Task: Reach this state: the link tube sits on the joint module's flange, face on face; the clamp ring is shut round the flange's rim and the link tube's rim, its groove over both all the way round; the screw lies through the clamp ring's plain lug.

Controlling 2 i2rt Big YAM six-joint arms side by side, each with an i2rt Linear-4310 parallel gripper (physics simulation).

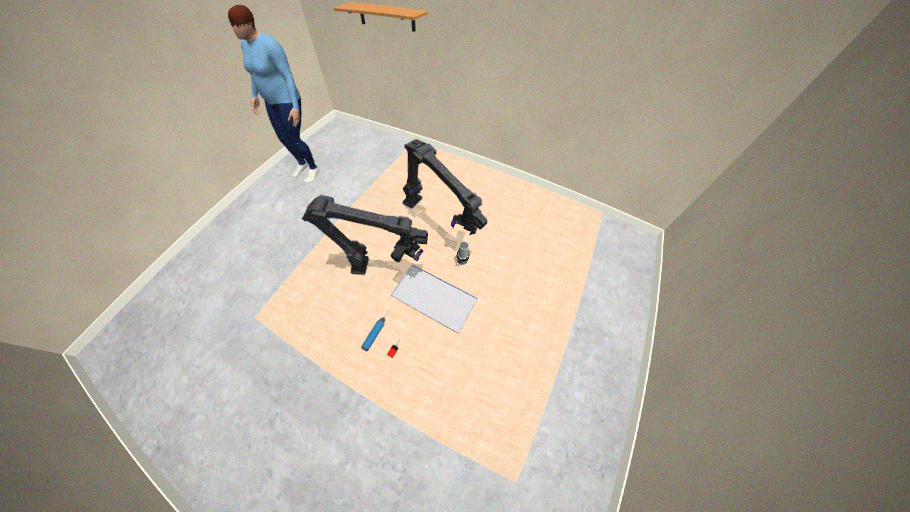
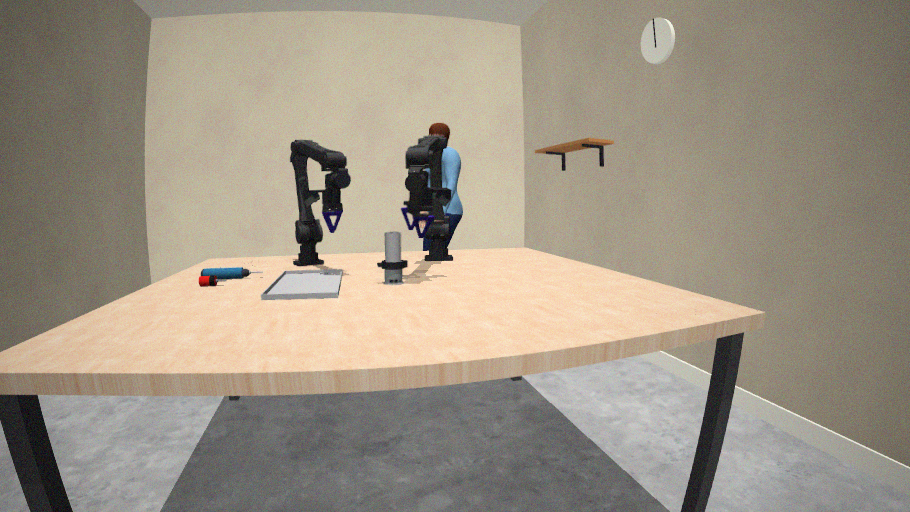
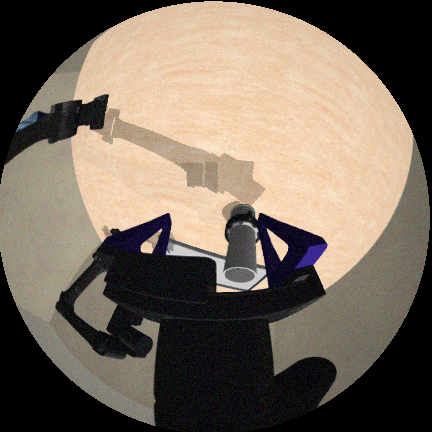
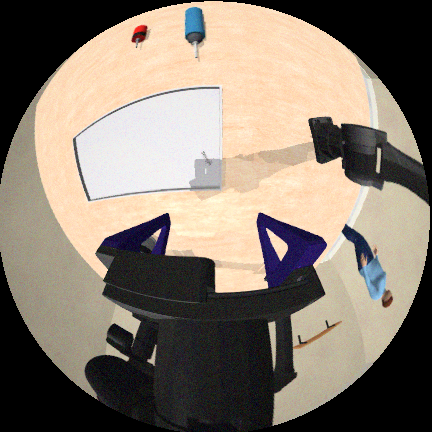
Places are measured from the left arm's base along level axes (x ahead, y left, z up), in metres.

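Pixels of known places: left gripper, fingertip midpoint: [image 1: 461,231] [image 2: 415,233] [image 3: 213,217]; right gripper, fingertip midpoint: [image 1: 409,256] [image 2: 333,231] [image 4: 213,216]; left arm's base at its link origin: [image 1: 412,200] [image 2: 438,259] [image 3: 99,111]; right arm's base at its link origin: [image 1: 360,265] [image 2: 308,264] [image 4: 322,138].
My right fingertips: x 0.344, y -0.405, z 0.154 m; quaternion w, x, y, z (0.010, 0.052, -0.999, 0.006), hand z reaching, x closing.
Note:
For each thing: its middle in the pictures, then the offset to it from my right fingertips. "pt": a spot on its surface instead.
- grey link tube at the middle of its body: [image 3: 241,249] [image 2: 392,249] [image 1: 463,250] 0.221 m left, 0.190 m ahead, 0.047 m down
- joint module at the middle of its body: [image 3: 242,222] [image 2: 393,273] [image 4: 144,247] 0.221 m left, 0.190 m ahead, 0.122 m down
- black clamp ring at a spot on its surface: [image 2: 392,264] pt 0.220 m left, 0.227 m ahead, 0.089 m down
- small screw at the middle of its body: [image 4: 205,158] 0.036 m right, 0.016 m ahead, 0.146 m down
- pale tray at the middle of its body: [image 4: 124,150] [image 2: 307,282] [image 3: 210,270] [image 1: 434,296] 0.059 m right, 0.198 m ahead, 0.146 m down
- blue driver at the middle of its body: [image 2: 231,273] [image 1: 376,329] 0.378 m right, 0.075 m ahead, 0.134 m down
- short red driver at the middle of its body: [image 2: 213,280] [image 1: 394,347] 0.392 m right, 0.210 m ahead, 0.137 m down
The grey link tube [image 1: 463,248] [image 2: 393,245] [image 3: 241,252] stands upright over the joint module [image 2: 393,277] [image 3: 243,208]. The black clamp ring [image 2: 392,264] [image 3: 230,229] is around them where they meet; whether it is fully shut cannot be told, and it hides the faces. A small screw [image 4: 206,158] lies in the tray, in the right gripper's shadow. My left gripper [image 1: 462,227] [image 2: 417,233] [image 3: 213,217] is open and empty, above and behind the tube. My right gripper [image 1: 418,254] [image 2: 332,230] [image 4: 213,216] is open and empty, above the table beside the tray's screw end.
The pale tray [image 1: 439,299] [image 2: 262,296] [image 4: 135,140] lies beside the joint module. A blue driver [image 1: 373,334] [image 2: 222,273] [image 4: 194,22] and a short red driver [image 1: 392,351] [image 2: 207,280] [image 4: 140,33] lie beyond the tray. A person [image 1: 270,70] stands behind the arms.

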